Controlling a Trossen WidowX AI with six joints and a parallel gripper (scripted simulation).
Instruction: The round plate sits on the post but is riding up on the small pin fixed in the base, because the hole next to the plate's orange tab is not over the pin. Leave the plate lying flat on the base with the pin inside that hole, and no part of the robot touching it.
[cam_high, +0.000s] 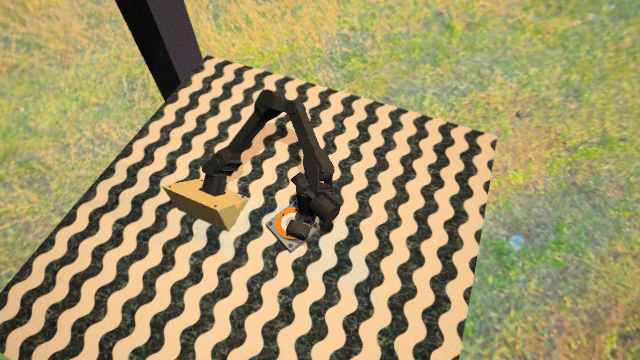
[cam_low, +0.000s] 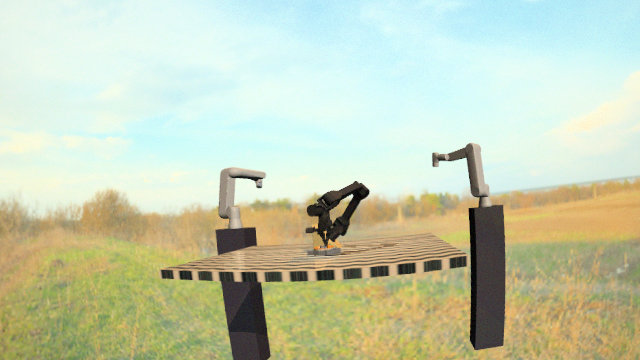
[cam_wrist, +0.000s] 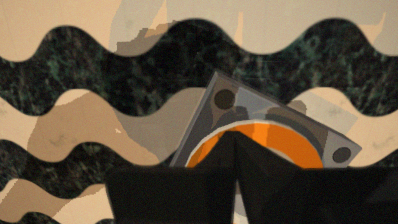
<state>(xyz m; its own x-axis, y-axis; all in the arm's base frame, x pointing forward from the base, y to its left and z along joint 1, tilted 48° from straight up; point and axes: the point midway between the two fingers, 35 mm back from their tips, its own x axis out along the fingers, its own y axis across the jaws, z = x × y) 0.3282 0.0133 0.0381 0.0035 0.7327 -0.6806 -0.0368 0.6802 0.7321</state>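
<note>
Now: the round orange plate 3 cm behind my gripper tip, 1 cm to the right of it and 1 cm below it. From my gripper tip the other things lie so: square grey base: 5 cm behind, 2 cm to the right, 2 cm below.
</note>
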